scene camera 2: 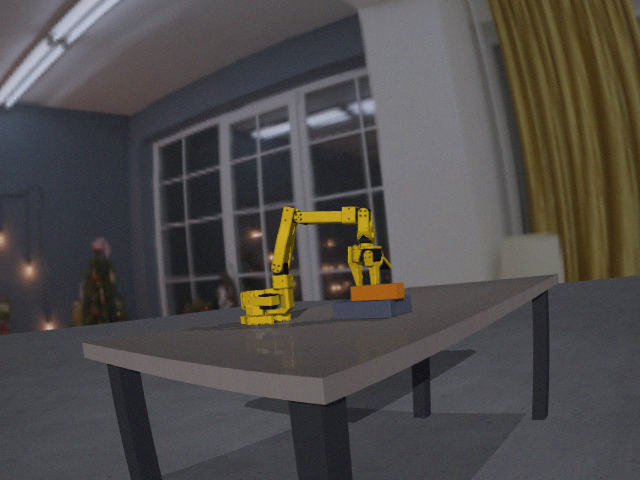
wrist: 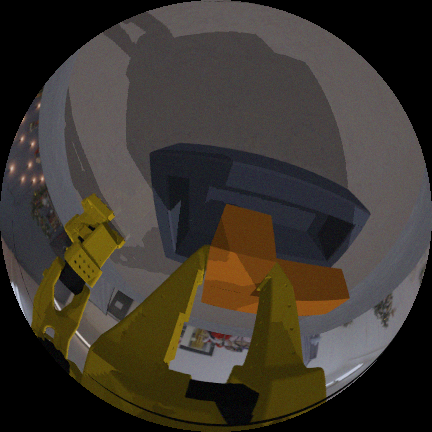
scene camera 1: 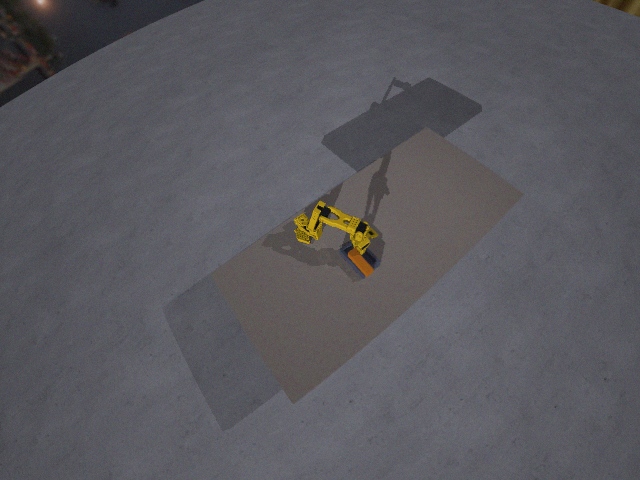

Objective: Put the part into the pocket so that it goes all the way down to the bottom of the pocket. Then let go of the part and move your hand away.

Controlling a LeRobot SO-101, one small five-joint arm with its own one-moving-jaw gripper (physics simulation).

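Seen in the pictures: hand, its tool point: [scene camera 2: 361, 291] [wrist: 212, 254] [scene camera 1: 356, 248]; arm's base, origin of its link: [scene camera 2: 273, 321] [wrist: 110, 223] [scene camera 1: 311, 235].
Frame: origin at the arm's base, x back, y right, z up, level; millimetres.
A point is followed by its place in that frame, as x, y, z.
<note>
The orange L-shaped part [scene camera 1: 362, 264] @(-255, -53, 67) [scene camera 2: 377, 291] @(-249, -42, 54) [wrist: 320, 282] @(-261, -71, 52) is between the two jaws of my gripper [scene camera 1: 360, 251] [scene camera 2: 366, 284] @(-185, -83, 53) [wrist: 241, 257] @(-185, -83, 53), which is shut on it. The dark blue block with the pocket [scene camera 1: 348, 259] [scene camera 2: 361, 310] @(-212, -35, 18) [wrist: 290, 167] @(-217, -125, 15) stands on the table. In scene camera 2 the part shows at and above the block's top edge, not down inside; whether it touches the rim I cannot tell. In the wrist view one arm of the part reaches over the pocket and the other lies along the near side, hiding the near rim.
The arm's yellow base [scene camera 1: 302, 236] @(13, 33, 16) [scene camera 2: 266, 307] @(3, 12, 34) [wrist: 97, 207] @(-6, -43, 14) stands on the brown table top [scene camera 1: 310, 330] @(-309, 235, 0) [scene camera 2: 258, 356] @(-299, 351, 0), beside the pocket block. Shadows of the arm fall across the table. The table's edges drop off to the grey floor [scene camera 1: 155, 217].
</note>
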